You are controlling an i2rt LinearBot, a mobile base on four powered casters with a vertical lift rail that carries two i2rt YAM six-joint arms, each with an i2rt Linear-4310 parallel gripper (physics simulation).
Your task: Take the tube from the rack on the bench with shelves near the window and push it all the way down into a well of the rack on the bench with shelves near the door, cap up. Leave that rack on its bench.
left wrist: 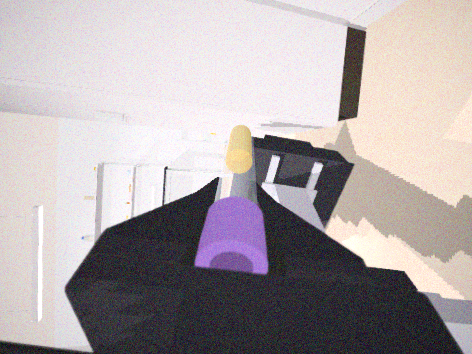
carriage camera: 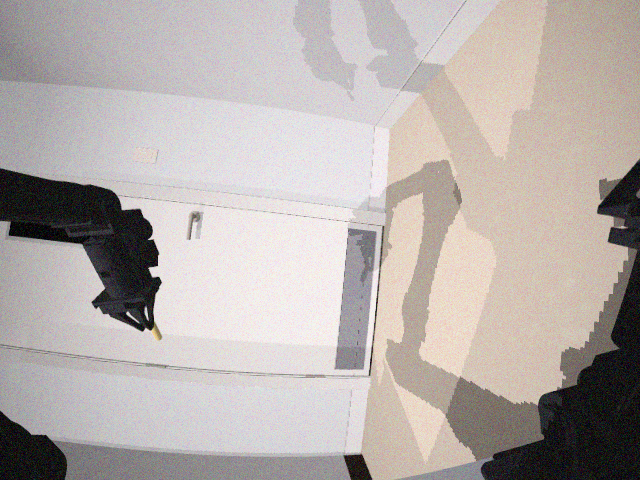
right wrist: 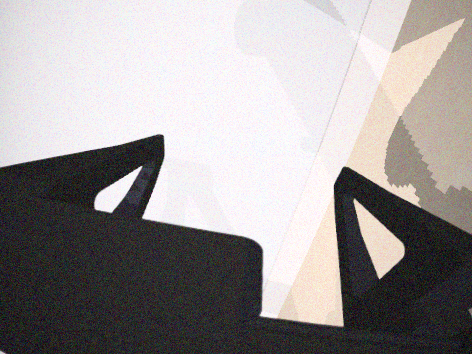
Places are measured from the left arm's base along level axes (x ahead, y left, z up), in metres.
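Where they show: left gripper, between the fingertips: (left wrist: 234, 189) (carriage camera: 148, 328); right gripper, between the fingertips: (right wrist: 252, 160); right arm's base, origin of its link: (carriage camera: 556, 476).
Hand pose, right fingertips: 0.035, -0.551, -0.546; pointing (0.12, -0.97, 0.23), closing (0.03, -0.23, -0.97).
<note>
Things, the pixels of their top centre, and the offset from my right fingertips, as dx, dy, dz. "spot": a spot on its surface instead. Level surfaces: height alone.
- tube, centre of its top: (left wrist: 190, 166) (carriage camera: 139, 318) +0.269, +0.453, +0.586
- tube's purple cap, a spot on its surface: (left wrist: 234, 225) spot: +0.279, +0.405, +0.576
- handle, a spot on its surface: (carriage camera: 194, 225) spot: +0.949, +0.493, +0.732
- beige floor, height of its surface: dz -0.188
My left gripper (carriage camera: 147, 328) (left wrist: 234, 189) is shut on the tube (carriage camera: 157, 332) (left wrist: 239, 149). In the left wrist view the tube's purple cap (left wrist: 234, 225) is toward the camera, between the black fingers, and its yellowish end points away. In the carriage view that yellowish end sticks out below the fingertips and slants slightly right. My right gripper (carriage camera: 603, 226) (right wrist: 252, 160) is open, with nothing between its wide-apart fingers, at the right edge of the carriage view. Neither rack shows in any current view.
In the carriage view a white door (carriage camera: 268, 273) with a handle (carriage camera: 194, 225) and grey lower panel (carriage camera: 355, 310) appears sideways beside the beige floor (carriage camera: 516, 268). Arm shadows cross the floor. The left wrist view shows a large white block (left wrist: 200, 55) and the dark base (left wrist: 300, 167).
</note>
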